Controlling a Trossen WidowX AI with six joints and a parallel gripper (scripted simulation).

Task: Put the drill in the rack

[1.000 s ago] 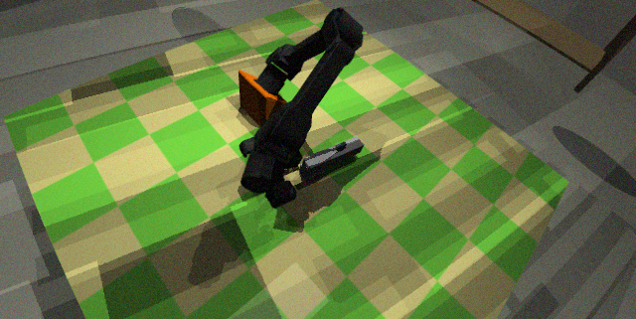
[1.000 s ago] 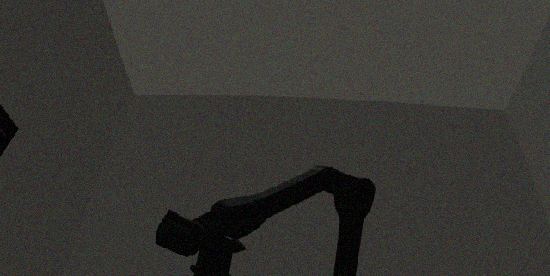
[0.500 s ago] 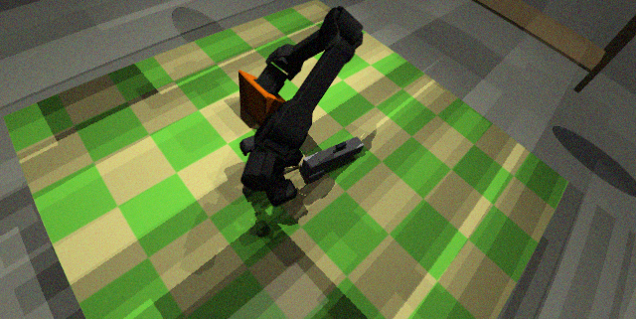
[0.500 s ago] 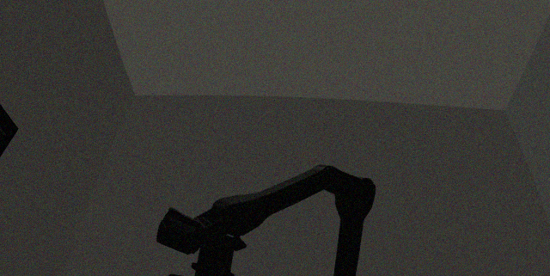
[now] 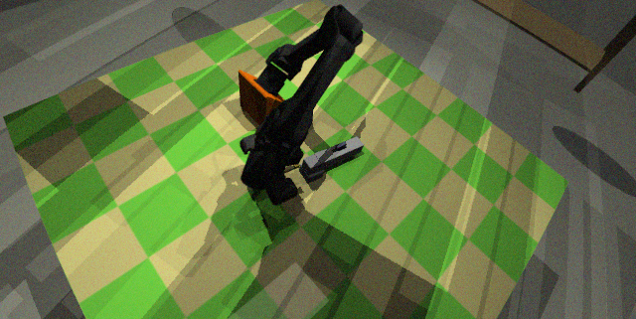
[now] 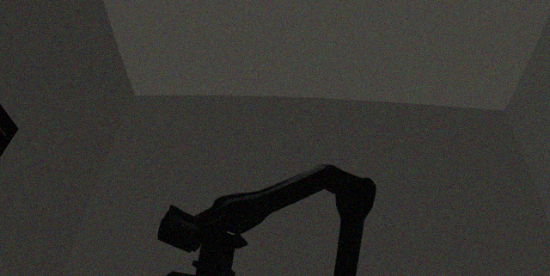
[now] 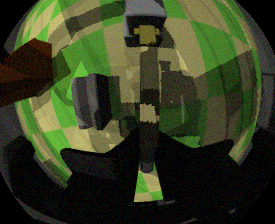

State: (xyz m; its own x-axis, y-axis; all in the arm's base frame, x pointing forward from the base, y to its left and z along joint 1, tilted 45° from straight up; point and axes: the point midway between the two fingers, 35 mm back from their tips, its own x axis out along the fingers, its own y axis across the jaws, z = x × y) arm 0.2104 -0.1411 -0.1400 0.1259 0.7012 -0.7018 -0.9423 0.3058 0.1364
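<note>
The drill lies 10 mm ahead of my gripper tip, 40 mm to the left of it and 30 mm above it. Also, from my gripper tip: grey housing block (60 mm ahead, 190 mm to the left); then dark key (70 mm ahead, 210 mm to the left, 10 mm above).
</note>
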